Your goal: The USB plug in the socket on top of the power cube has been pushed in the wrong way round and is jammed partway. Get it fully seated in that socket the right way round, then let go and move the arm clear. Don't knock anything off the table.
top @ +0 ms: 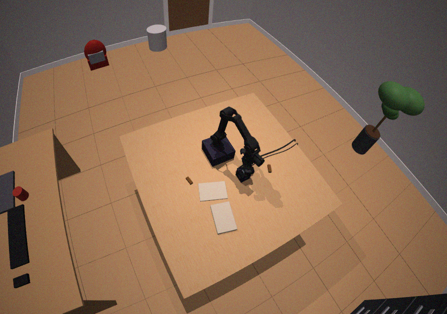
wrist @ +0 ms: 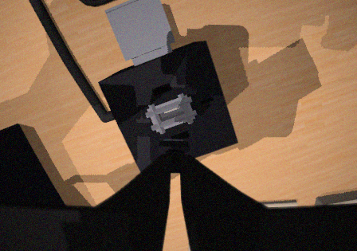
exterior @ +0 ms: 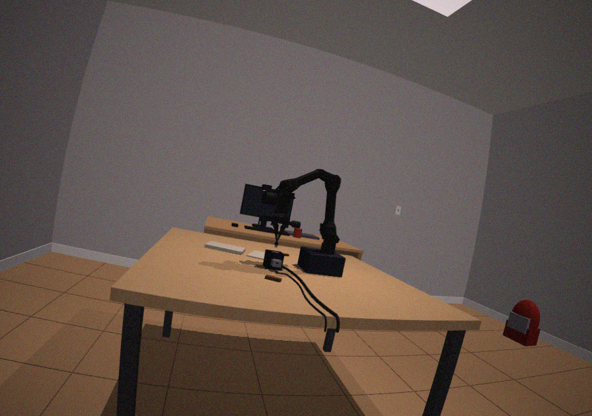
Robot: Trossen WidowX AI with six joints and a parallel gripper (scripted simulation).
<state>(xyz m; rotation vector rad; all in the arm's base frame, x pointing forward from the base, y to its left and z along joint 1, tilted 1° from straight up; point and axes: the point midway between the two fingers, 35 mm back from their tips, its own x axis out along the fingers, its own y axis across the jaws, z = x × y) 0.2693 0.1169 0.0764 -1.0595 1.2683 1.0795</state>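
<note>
Now: gripper tip 2 cm above the usb plug. The rest, counted from my gripper tip: grey-rimmed socket 7 cm below, 1 cm to the left.
</note>
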